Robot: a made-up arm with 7 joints.
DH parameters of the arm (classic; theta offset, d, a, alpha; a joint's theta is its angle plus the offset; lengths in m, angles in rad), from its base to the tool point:
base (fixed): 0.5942 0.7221 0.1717 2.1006
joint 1: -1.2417 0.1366 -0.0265 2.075
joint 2: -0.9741 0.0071 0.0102 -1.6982
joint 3: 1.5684 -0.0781 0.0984 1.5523
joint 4: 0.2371 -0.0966 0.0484 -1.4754
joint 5: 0 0.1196 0.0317 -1.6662
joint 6: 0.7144 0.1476 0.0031 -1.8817
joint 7: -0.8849 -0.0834 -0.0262 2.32
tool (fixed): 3.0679 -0.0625 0 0
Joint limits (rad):
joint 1: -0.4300..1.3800
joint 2: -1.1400..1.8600
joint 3: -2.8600..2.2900
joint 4: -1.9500..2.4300
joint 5: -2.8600..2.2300
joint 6: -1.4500..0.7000
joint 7: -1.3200..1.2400
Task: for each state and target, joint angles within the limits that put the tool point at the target. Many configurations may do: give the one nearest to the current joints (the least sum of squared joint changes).
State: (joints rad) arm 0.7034 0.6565 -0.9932 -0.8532 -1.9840 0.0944 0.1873
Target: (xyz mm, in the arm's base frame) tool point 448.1 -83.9 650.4
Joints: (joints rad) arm 0.9688 1.3560 -0.6650 -0.3246 -1.7317 -0.1272 0.3949
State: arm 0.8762 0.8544 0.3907 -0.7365 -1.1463 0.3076 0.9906
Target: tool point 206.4 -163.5 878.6
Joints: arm 0.9663 1.3181 0.7672 -0.6757 -1.8102 0.6637 0.5762
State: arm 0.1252 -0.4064 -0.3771 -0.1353 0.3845 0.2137 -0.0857
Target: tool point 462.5 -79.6 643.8
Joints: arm 0.1907 -0.4501 -0.7378 -0.0115 0.4661 0.2107 0.0177
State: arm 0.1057 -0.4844 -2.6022 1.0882 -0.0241 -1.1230 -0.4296
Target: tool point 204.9 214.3 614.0
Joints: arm -0.2572 -0.4469 -2.8600 0.7456 -0.3831 -0.9986 -0.3151
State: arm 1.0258 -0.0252 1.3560 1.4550 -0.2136 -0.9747 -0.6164
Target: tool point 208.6 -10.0 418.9
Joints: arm 1.0671 0.0762 0.9804 0.8281 -0.4572 -0.8139 -0.7506
